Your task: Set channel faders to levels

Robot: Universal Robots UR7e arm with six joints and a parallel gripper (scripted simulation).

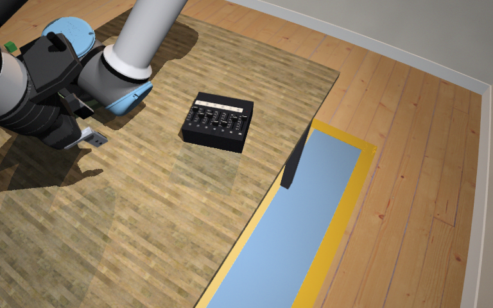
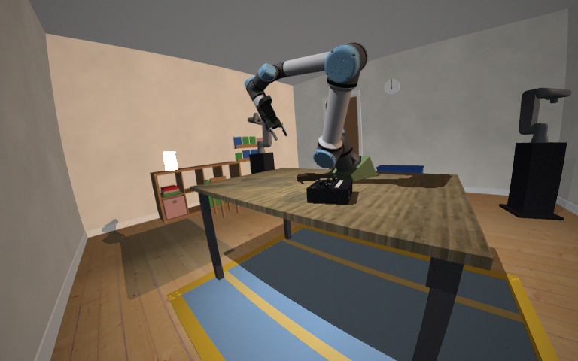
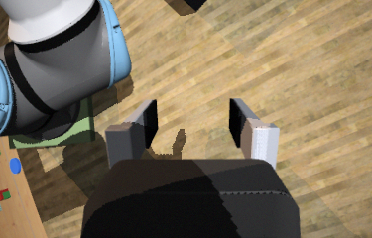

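My hand is 250 mm to the right of the channel 5 fader cap, 200 mm above it and 150 mm short of it. Also, from my hand: channel 6 fader cap 270 mm to the left, 200 mm below, 170 mm ahead; master fader cap 280 mm to the left, 200 mm below, 190 mm ahead.
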